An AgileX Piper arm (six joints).
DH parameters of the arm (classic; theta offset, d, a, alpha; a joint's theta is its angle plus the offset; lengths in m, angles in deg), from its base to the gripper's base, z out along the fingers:
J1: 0 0.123 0 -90
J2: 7.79 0 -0.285 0
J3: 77.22 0 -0.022 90
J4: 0 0.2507 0 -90
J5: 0 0 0 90
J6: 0 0.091 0 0
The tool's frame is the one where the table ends.
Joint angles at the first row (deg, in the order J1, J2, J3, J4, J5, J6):
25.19 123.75 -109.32 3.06 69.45 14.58
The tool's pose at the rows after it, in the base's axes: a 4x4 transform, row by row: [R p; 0 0 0 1], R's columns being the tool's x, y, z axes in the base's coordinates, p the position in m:
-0.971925 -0.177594 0.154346 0.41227; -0.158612 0.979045 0.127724 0.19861; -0.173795 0.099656 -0.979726 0.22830; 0 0 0 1
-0.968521 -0.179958 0.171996 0.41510; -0.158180 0.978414 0.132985 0.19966; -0.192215 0.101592 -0.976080 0.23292; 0 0 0 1
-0.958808 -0.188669 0.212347 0.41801; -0.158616 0.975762 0.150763 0.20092; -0.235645 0.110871 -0.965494 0.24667; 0 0 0 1
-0.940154 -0.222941 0.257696 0.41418; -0.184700 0.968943 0.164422 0.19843; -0.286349 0.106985 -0.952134 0.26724; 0 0 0 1
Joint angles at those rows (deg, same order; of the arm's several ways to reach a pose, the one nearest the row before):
25.15 123.75 -109.44 3.06 69.51 14.58
25.15 124.02 -110.90 2.89 69.63 14.58
25.15 123.70 -113.24 2.82 69.69 14.34
25.15 121.43 -113.72 2.40 69.64 12.61

